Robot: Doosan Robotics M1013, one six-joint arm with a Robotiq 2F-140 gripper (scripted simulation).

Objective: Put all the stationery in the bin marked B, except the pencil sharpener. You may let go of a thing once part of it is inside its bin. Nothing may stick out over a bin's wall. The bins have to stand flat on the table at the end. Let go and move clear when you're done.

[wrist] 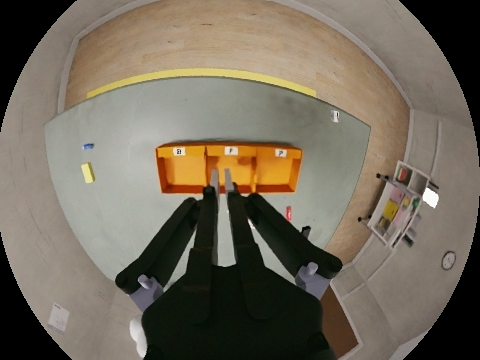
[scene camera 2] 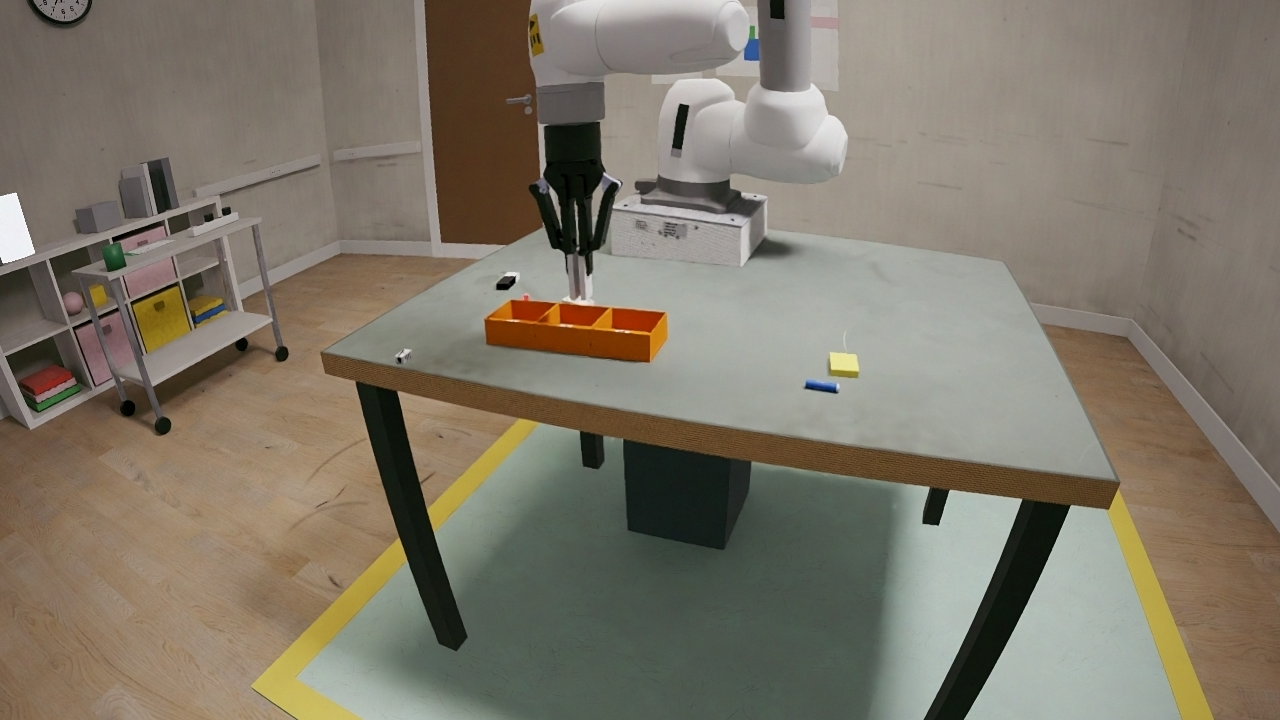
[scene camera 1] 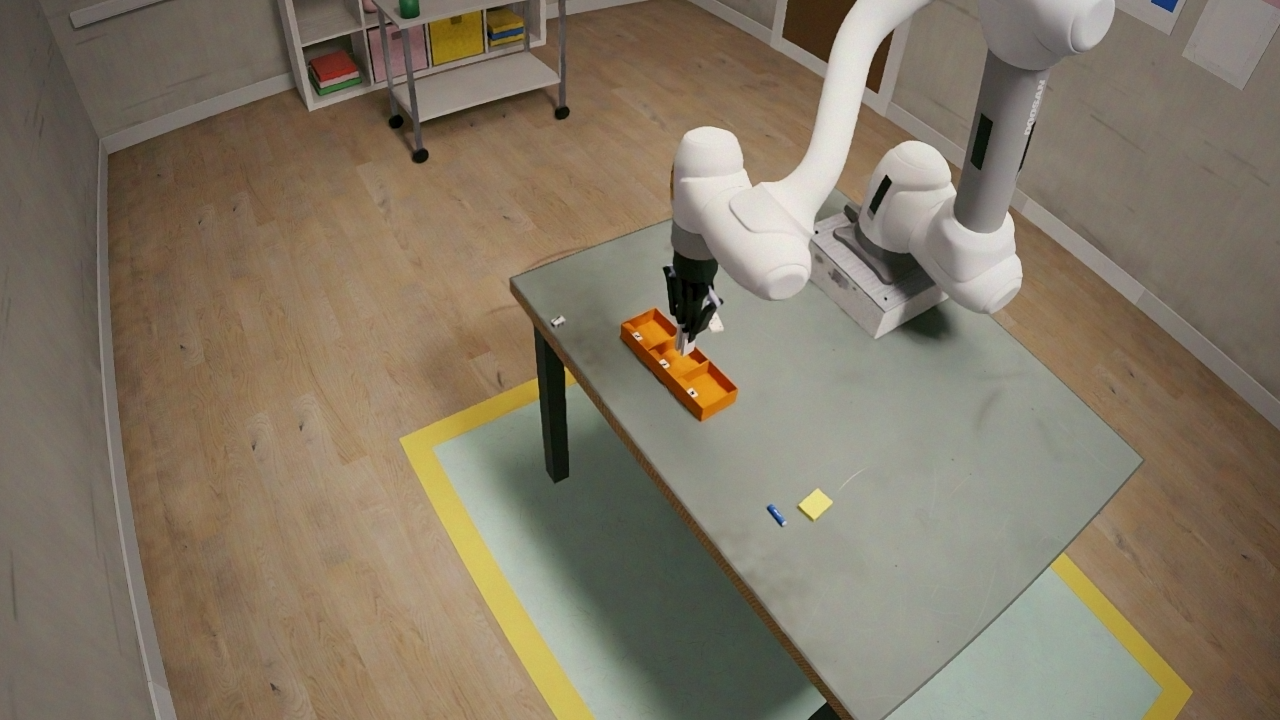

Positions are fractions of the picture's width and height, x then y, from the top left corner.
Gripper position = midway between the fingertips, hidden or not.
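Gripper visible: the gripper appears in scene camera 1 (0.53,0.49), in scene camera 2 (0.45,0.41) and in the wrist view (0.46,0.49).
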